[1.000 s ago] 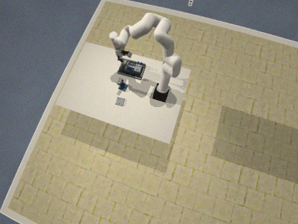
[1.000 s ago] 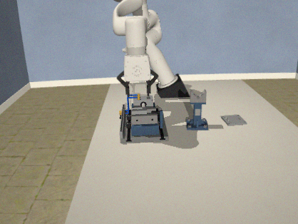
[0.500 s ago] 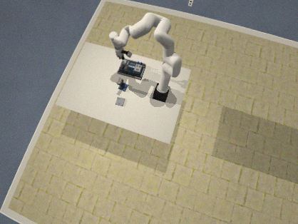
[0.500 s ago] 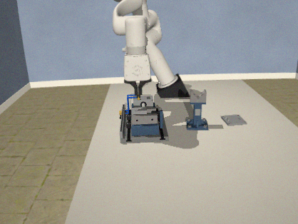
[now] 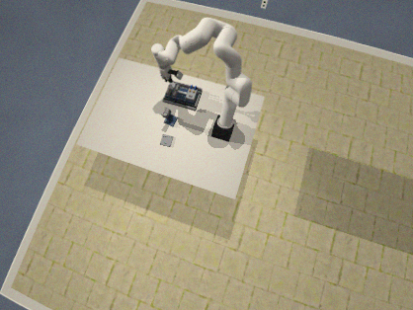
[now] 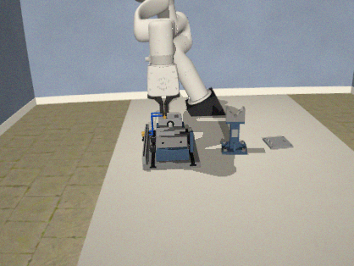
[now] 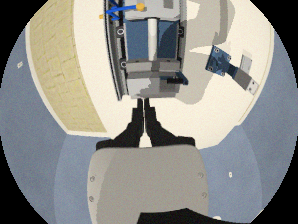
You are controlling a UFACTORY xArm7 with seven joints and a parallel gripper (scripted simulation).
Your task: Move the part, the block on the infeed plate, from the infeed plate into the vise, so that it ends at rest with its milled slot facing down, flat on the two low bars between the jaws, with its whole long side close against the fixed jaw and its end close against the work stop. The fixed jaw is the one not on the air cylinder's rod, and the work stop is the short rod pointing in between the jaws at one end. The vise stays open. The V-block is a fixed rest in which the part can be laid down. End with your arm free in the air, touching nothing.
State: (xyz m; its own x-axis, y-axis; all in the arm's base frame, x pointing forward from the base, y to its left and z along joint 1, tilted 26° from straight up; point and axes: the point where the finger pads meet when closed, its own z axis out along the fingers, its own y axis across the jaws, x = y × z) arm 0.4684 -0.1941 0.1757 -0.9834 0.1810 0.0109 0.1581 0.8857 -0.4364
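The part lies 9 cm below my hand. Round my hand: V-block post (25 cm to the left, 12 cm below, 1 cm behind); air cylinder (16 cm behind, 10 cm below, 5 cm to the left); infeed plate (44 cm to the left, 18 cm below).
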